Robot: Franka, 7 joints.
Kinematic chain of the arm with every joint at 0, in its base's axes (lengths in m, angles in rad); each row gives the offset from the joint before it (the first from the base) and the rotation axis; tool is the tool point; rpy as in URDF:
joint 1: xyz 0 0 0.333 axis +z
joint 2: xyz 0 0 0 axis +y
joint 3: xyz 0 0 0.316 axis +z
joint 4: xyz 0.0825 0 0 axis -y
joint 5: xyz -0.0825 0 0.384 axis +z
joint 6: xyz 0 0 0 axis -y
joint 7: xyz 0.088 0 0 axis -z
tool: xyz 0 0 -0.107 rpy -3.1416 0 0
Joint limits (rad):
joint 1: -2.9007..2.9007
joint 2: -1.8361..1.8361
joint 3: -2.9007..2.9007
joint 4: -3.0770..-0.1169
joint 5: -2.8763..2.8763
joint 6: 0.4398..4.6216
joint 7: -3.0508..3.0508
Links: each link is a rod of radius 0.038 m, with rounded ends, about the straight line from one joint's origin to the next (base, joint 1, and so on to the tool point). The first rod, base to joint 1, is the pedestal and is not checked.
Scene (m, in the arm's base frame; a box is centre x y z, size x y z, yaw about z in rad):
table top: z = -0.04
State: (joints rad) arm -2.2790 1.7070 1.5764 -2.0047 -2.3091 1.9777 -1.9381
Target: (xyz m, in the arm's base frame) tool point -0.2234 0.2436 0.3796
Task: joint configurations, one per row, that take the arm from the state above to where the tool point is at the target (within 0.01 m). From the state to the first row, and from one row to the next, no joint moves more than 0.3 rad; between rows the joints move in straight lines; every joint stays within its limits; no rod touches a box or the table.
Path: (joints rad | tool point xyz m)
1: -2.0008 1.5384 1.7916 -2.1525 -2.3063 2.0665 -1.9381 | 0.4637 -0.3555 0.4254
2: -1.7226 1.3698 2.0069 -2.3003 -2.3036 2.1553 -1.9381 | 0.4951 -0.0883 0.5406
3: -1.4443 1.2012 2.2221 -2.4481 -2.3008 2.2440 -1.9381 | 0.3867 0.1691 0.5890
4: -1.1661 1.0326 2.4373 -2.5959 -2.2980 2.3328 -1.9381 | 0.1741 0.3300 0.5679
5: -0.8879 0.8640 2.6526 -2.7437 -2.2953 2.4216 -1.9381 | -0.0598 0.3488 0.4899
6: -0.6097 0.6954 2.8678 -2.8915 -2.2925 2.5104 -1.9381 | -0.2234 0.2436 0.3796

